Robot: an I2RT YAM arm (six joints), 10 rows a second.
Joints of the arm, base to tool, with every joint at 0 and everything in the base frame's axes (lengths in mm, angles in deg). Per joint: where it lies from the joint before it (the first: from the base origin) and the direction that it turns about. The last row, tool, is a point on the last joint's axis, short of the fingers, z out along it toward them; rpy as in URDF.
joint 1: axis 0 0 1 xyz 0.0 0.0 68.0
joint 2: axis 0 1 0 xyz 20.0 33.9 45.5
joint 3: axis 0 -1 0 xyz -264.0 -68.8 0.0
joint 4: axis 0 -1 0 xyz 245.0 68.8 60.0
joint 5: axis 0 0 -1 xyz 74.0 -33.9 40.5
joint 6: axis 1 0 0 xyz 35.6 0.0 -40.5
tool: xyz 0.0 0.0 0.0 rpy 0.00 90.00 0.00
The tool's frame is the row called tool.
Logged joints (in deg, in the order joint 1, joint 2, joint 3, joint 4, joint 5, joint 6), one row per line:
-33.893 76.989 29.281 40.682 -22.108 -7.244
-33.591 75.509 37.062 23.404 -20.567 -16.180
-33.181 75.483 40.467 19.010 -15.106 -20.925
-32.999 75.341 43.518 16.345 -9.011 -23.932
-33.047 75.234 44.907 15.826 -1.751 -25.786
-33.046 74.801 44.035 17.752 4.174 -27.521
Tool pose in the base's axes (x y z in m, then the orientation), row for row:
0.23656 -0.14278 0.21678 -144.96 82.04 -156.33
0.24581 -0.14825 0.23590 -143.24 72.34 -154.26
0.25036 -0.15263 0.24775 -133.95 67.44 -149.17
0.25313 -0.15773 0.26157 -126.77 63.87 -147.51
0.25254 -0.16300 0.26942 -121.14 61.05 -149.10
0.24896 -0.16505 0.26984 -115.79 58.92 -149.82
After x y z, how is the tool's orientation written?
As angles about the fixed x, y, z axes (roll, pitch, yaw), in degrees.
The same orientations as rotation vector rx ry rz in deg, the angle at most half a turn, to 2 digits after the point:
5.94 96.58 -12.18
1.43 104.59 -16.37
0.78 106.61 -23.82
2.06 107.31 -31.42
5.54 107.58 -39.53
8.28 107.05 -46.42

